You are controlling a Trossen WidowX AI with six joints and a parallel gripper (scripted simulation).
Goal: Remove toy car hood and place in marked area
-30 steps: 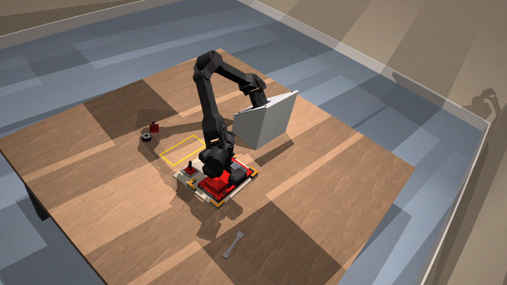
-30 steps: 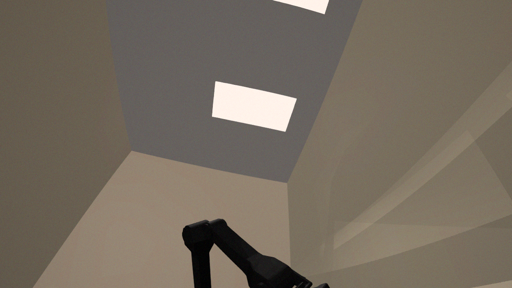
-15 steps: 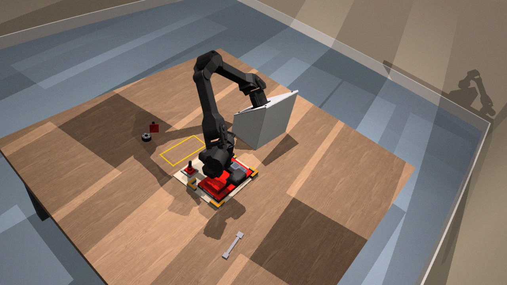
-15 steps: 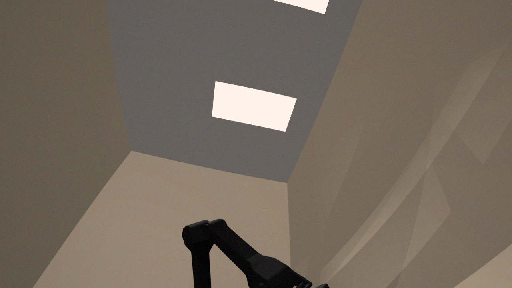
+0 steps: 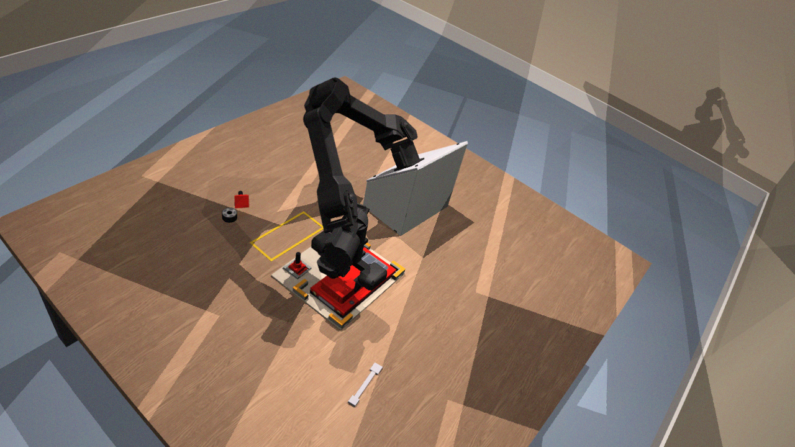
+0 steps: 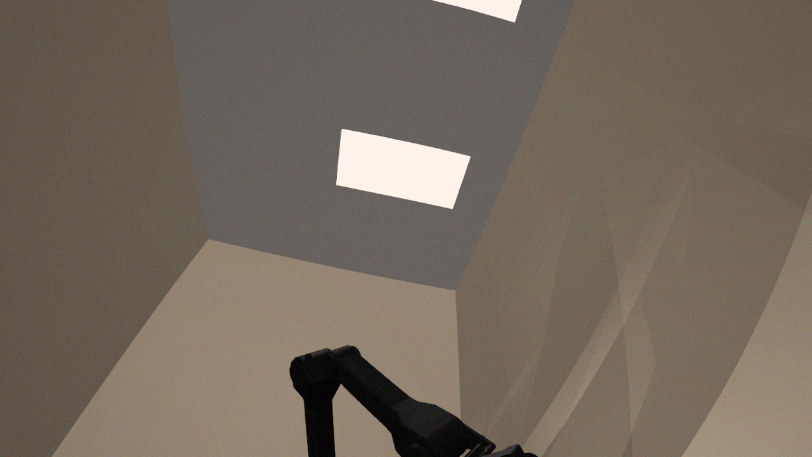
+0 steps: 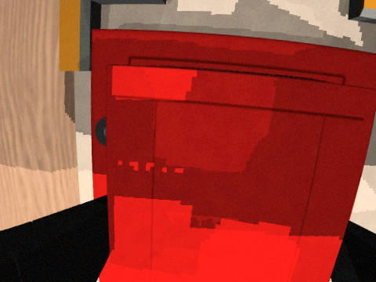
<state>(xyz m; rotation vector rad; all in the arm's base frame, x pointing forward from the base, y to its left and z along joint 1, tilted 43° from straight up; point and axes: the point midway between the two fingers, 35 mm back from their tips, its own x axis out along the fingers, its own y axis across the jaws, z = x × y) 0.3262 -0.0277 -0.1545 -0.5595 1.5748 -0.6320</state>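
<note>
Right now my gripper tip is 2 cm short of the red-and-black post, 13 cm to the left of it and 1 cm above it. The rest, counted from my gripper tip: wheel 3 cm ahead, 38 cm to the right, 3 cm below; grey bar 16 cm ahead, 20 cm to the left, 4 cm below; red hood right at my gripper tip.
</note>
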